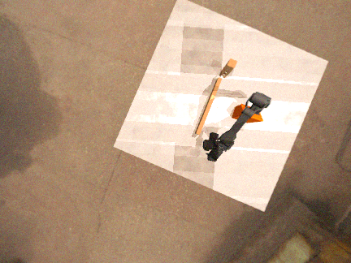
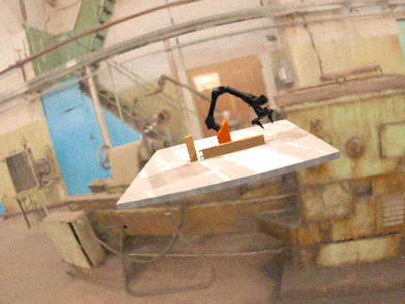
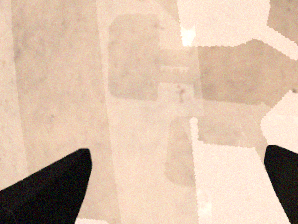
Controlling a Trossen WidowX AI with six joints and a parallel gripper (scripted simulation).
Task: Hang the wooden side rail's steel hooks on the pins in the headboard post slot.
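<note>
Now: the headboard post 50 mm ahead of my gripper tip, 590 mm to the right of it and 10 mm below it.
</note>
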